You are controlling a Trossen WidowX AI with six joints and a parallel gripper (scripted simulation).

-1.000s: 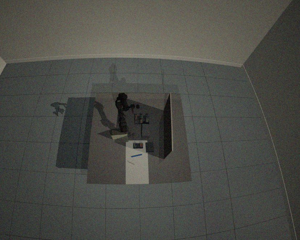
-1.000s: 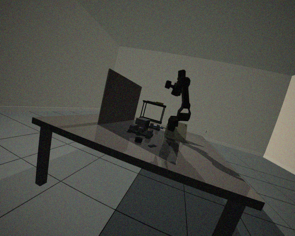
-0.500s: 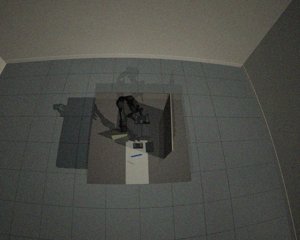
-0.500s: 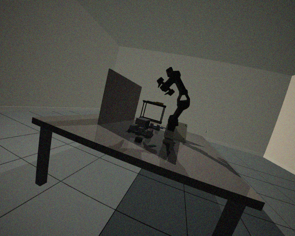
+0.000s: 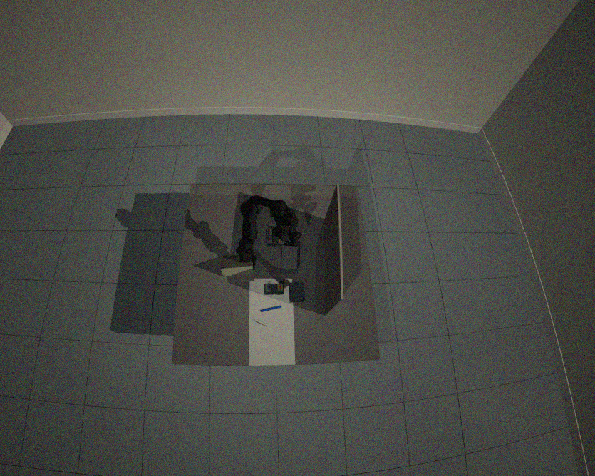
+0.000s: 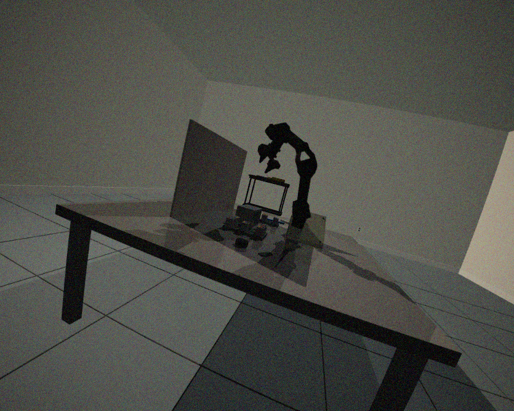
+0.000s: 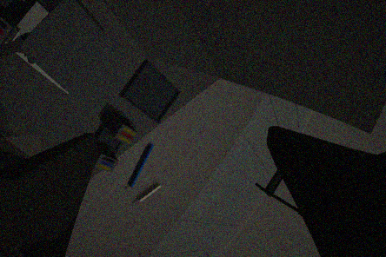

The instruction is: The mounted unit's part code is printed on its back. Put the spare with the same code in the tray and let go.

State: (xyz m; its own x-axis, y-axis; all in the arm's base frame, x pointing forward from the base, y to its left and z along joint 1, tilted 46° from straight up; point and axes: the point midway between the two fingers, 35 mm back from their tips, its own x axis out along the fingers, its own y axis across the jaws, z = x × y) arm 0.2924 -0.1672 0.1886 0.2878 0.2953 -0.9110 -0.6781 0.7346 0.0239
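Right now the dark boxy spare is 29 cm below my gripper tip, 16 cm to the left of it and 4 cm behind it. Also, from my gripper tip: tall upright panel: 26 cm ahead, 11 cm below; blue pen: 33 cm below, 30 cm to the right, 11 cm behind; dark tray: 33 cm below, 19 cm to the right, 5 cm ahead.
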